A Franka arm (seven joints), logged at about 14 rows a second.
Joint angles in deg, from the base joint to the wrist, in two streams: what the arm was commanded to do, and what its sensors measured. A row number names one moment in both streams.
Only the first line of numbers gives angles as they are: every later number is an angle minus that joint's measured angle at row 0.
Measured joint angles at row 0:
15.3 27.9 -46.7 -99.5 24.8 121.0 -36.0
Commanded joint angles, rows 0 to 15:
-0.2 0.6 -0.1 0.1 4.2 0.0 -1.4
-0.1 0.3 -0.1 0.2 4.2 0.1 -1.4
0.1 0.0 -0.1 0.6 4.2 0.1 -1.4
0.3 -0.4 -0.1 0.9 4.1 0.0 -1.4
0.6 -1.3 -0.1 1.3 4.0 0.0 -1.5
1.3 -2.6 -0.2 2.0 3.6 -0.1 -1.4
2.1 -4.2 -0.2 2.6 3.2 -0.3 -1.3
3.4 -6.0 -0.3 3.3 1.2 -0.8 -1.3
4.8 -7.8 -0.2 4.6 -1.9 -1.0 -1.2
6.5 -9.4 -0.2 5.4 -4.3 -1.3 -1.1
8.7 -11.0 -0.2 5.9 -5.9 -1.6 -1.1
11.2 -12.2 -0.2 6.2 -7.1 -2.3 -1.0
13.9 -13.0 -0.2 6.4 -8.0 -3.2 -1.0
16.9 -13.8 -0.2 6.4 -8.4 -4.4 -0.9
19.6 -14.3 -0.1 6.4 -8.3 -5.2 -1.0
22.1 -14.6 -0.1 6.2 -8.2 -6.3 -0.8
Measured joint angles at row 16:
17.8 -13.5 0.1 6.8 -6.8 -4.4 -0.6
